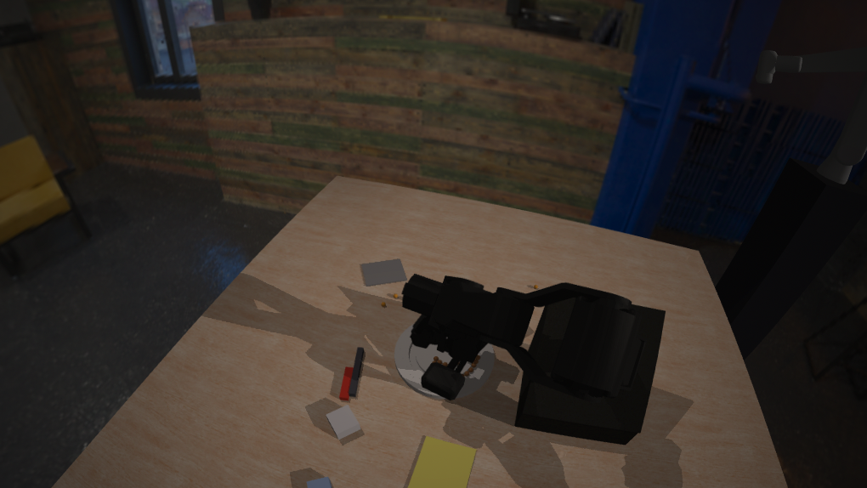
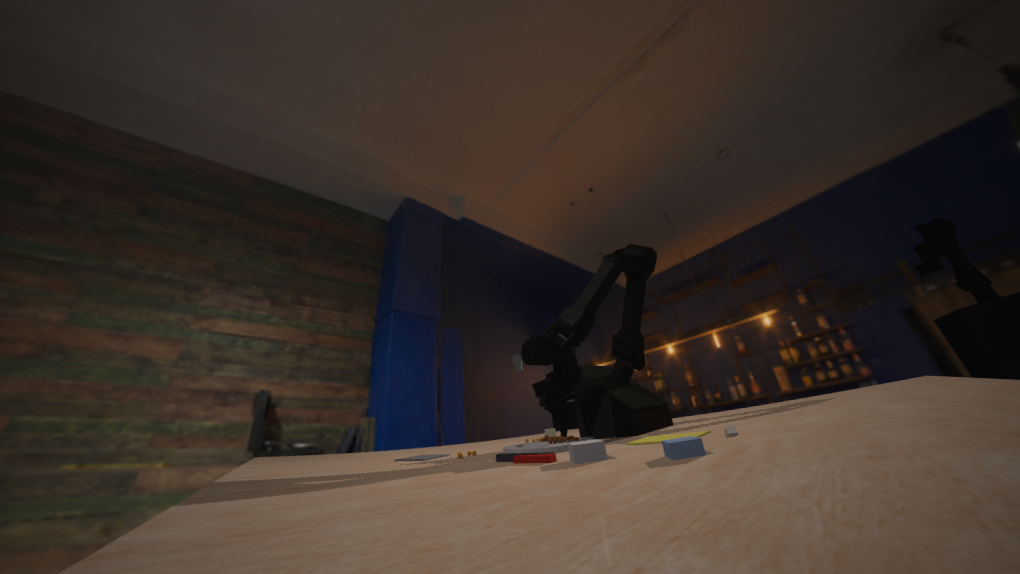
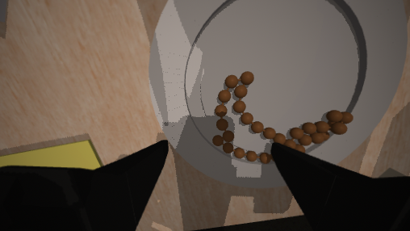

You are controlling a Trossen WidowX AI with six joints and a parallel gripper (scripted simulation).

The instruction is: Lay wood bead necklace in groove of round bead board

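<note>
My gripper tip is now 3 cm short of the round white bead board, 5 cm to the left of it and 1 cm above it. The rest, counted from my gripper tip: dark bar 20 cm ahead, 5 cm to the left, 1 cm below; then yellow sheet 1 cm behind, 19 cm to the left, 2 cm below; then pale cube 10 cm behind, 17 cm to the right.
</note>
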